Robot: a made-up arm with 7 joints.
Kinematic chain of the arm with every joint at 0, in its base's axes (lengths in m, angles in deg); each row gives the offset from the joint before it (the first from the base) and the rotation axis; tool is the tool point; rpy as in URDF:
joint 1: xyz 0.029 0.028 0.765 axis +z
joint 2: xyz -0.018 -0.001 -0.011 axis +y
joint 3: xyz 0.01 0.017 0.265 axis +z
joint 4: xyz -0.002 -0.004 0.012 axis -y
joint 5: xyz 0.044 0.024 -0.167 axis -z
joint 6: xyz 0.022 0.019 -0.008 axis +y
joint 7: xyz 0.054 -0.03 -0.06 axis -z
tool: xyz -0.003 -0.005 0.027 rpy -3.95 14 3.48
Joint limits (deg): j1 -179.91..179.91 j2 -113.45..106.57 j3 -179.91..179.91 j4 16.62..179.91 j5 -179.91..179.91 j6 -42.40..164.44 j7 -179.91..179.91
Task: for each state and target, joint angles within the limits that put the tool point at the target. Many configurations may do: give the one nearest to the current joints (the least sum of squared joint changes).
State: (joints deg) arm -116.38 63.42 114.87 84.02 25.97 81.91 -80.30
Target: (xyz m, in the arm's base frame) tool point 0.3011 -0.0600 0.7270
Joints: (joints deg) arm -73.20 91.70 85.13 57.89 26.17 80.33 -80.07
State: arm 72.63 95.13 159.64 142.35 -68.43 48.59 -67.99
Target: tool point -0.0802 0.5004 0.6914
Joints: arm 95.57 106.57 147.45 140.84 -64.49 82.56 -64.34
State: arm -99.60 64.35 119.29 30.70 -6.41 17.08 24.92
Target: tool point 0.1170 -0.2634 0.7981
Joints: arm -125.86 86.60 98.81 46.49 -1.08 12.32 24.45
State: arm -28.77 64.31 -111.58 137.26 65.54 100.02 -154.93
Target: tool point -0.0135 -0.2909 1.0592
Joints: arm -68.06 48.23 -113.10 122.48 65.23 96.32 -154.29
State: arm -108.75 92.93 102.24 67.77 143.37 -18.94 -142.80
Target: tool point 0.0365 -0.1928 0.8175
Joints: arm -134.02 84.63 117.53 69.30 151.29 -24.39 -142.43
